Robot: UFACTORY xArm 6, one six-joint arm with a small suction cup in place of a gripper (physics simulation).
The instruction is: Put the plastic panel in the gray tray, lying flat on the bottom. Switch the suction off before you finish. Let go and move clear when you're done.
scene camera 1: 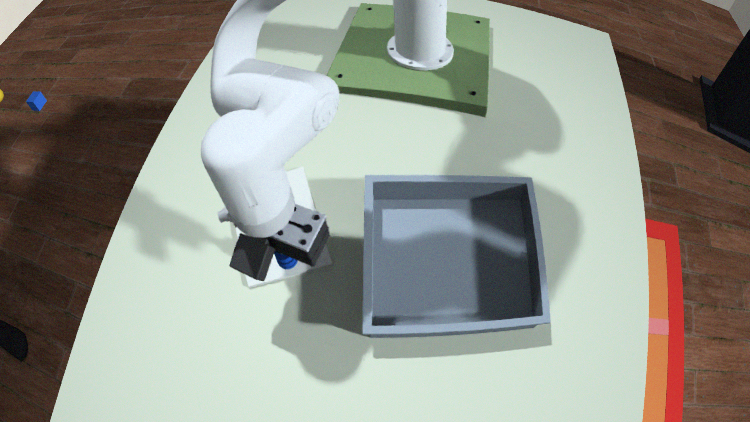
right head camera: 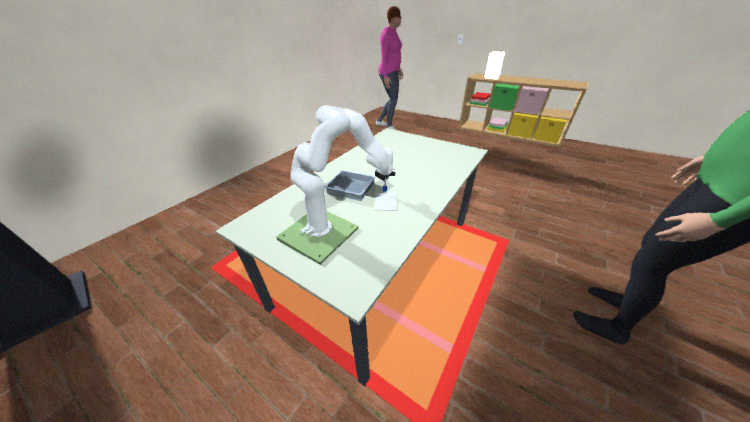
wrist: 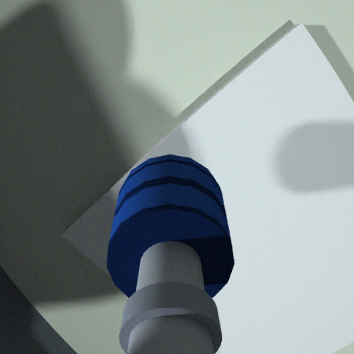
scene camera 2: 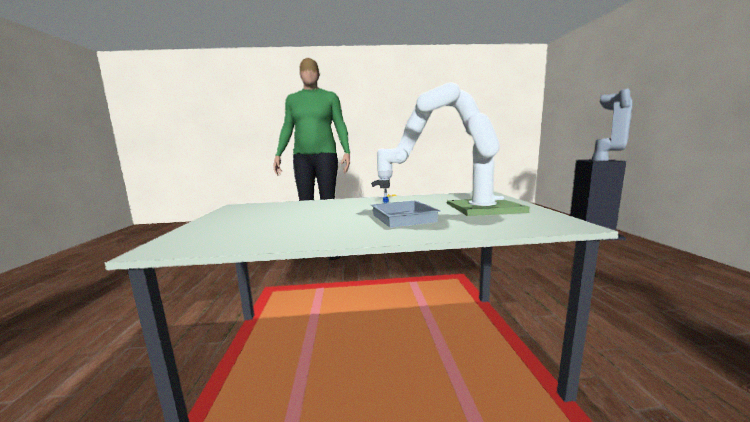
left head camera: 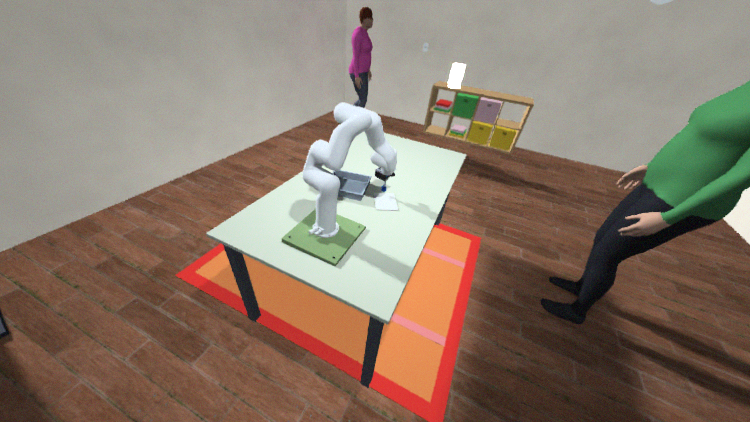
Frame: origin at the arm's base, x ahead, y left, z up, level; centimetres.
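Where they show: end effector, tool point: (scene camera 1: 287,259) (right head camera: 384,190) (scene camera 2: 385,202) (left head camera: 383,190); arm's base, origin of the base link: (scene camera 1: 420,50) (right head camera: 319,228) (scene camera 2: 482,203) (left head camera: 326,228).
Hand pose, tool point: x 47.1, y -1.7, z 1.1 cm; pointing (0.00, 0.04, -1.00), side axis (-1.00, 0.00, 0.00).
Note:
Things, the pixels of their top centre, and the offset from my tool point.
- white plastic panel, middle of its top: (scene camera 1: 275,224) (right head camera: 385,200) (left head camera: 385,200) dx -5.1, dy -5.2, dz -2.8 cm
- gray tray, middle of its top: (scene camera 1: 460,249) (scene camera 2: 403,207) (left head camera: 347,181) (right head camera: 350,181) dx -9.3, dy +20.4, dz +1.6 cm
The white plastic panel (left head camera: 387,203) (right head camera: 386,203) (scene camera 1: 301,190) (wrist: 280,95) lies flat on the table beside the gray tray (left head camera: 351,195) (right head camera: 343,194) (scene camera 1: 368,251) (scene camera 2: 414,218). The arm partly hides the panel in scene camera 1; it does not show in scene camera 2. The tray is upright, and its inside bottom is bare. My gripper, a blue suction cup (left head camera: 383,188) (right head camera: 384,187) (scene camera 1: 286,260) (scene camera 2: 385,199) (wrist: 170,210), is open and holds nothing. It points down a little above the panel, toward the end away from my base; its shadow lies apart from it.
My arm's base stands on a green plate (left head camera: 298,238) (right head camera: 293,242) (scene camera 1: 398,86) (scene camera 2: 490,208) on the table. A person in green (left head camera: 687,152) (scene camera 2: 313,125) stands beyond one table side. A person in magenta (left head camera: 360,52) (right head camera: 389,52) is near the far wall, left of a wooden shelf (left head camera: 482,91) (right head camera: 529,81).

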